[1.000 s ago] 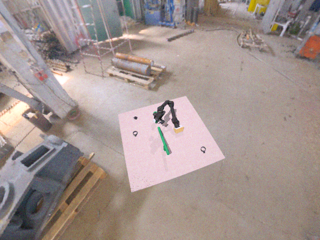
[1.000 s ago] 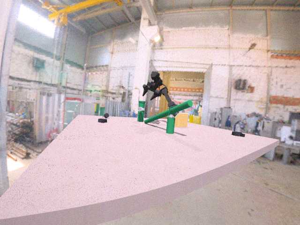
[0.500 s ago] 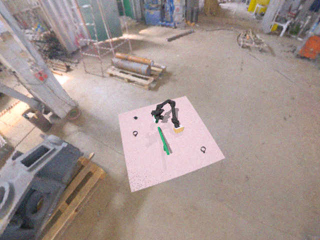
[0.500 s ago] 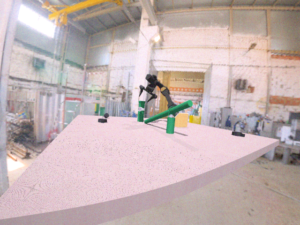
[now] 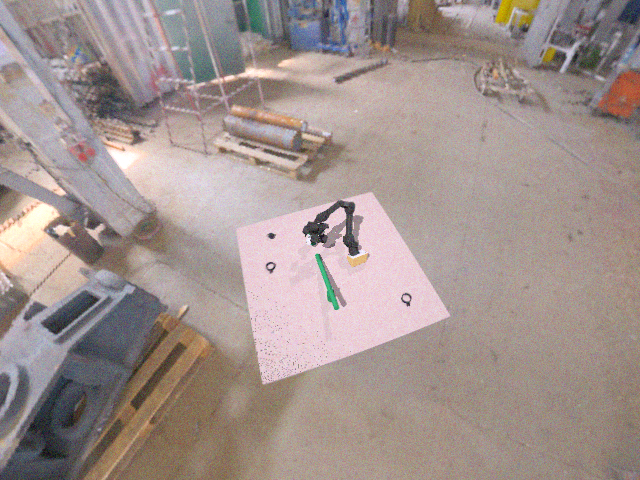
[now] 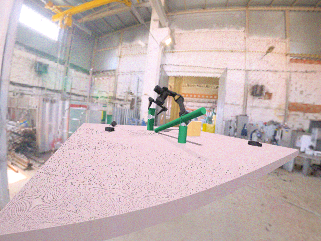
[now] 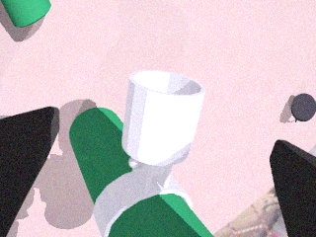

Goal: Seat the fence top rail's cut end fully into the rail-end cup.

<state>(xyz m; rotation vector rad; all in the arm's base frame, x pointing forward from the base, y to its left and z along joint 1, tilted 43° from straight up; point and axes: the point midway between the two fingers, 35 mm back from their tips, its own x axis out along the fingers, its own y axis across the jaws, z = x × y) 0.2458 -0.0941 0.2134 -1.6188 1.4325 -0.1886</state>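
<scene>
Now: gripper tip 20 mm past the pale fitting, 50 mm to the left of it and 40 mm above it. The rest, counted from my gripper tip: short green post: 60 mm ahead, 420 mm to the left, 60 mm below; then black cap: 240 mm ahead, 320 mm to the right, 150 mm below.
</scene>
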